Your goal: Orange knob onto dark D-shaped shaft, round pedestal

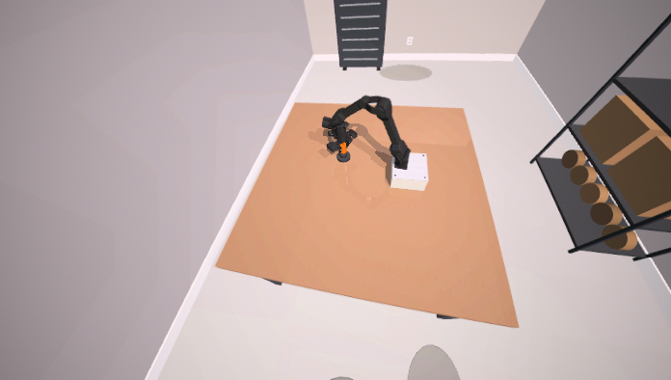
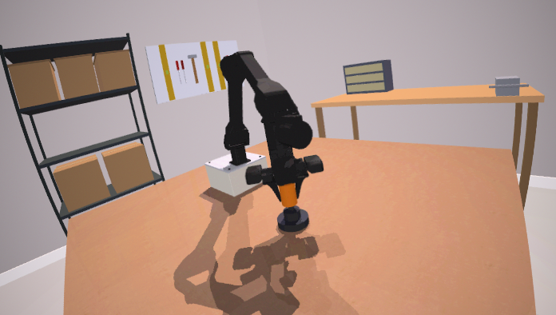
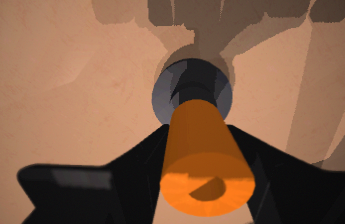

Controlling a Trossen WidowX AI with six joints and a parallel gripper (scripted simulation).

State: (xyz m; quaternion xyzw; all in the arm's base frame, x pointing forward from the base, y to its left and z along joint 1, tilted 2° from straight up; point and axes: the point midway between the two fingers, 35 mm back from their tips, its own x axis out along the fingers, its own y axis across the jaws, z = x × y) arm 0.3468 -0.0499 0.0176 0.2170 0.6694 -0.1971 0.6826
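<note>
Now: gripper tip 2 cm below the orange knob. The rest, counted from my gripper tip: dark round pedestal (4 cm below).
</note>
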